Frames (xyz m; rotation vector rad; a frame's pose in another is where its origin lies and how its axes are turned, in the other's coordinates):
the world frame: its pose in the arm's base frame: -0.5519 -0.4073 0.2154 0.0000 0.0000 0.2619
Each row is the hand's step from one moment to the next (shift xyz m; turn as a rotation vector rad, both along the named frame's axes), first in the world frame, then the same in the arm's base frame.
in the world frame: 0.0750 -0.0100 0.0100 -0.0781 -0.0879 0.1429
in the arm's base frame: 0.0750 0.0098 0.0100 -0.0527 -0.1051 0.1429
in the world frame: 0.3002 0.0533 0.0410 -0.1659 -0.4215 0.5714
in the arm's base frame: 0.2762 0.1292 0.0410 -0.0511 -0.4501 0.5714
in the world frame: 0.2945 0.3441 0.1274 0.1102 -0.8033 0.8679
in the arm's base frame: 0.1954 0.4086 0.1274 0.3144 -0.7474 0.8679
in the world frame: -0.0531 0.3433 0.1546 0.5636 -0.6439 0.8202
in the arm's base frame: -0.1402 0.3178 0.1546 0.7111 -0.4760 0.8202
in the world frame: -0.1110 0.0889 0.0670 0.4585 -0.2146 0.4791
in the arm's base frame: -0.1302 0.0571 0.0670 0.4984 -0.0886 0.4791
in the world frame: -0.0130 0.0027 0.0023 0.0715 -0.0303 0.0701
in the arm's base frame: -0.0133 -0.0008 0.0023 0.0769 -0.0108 0.0701
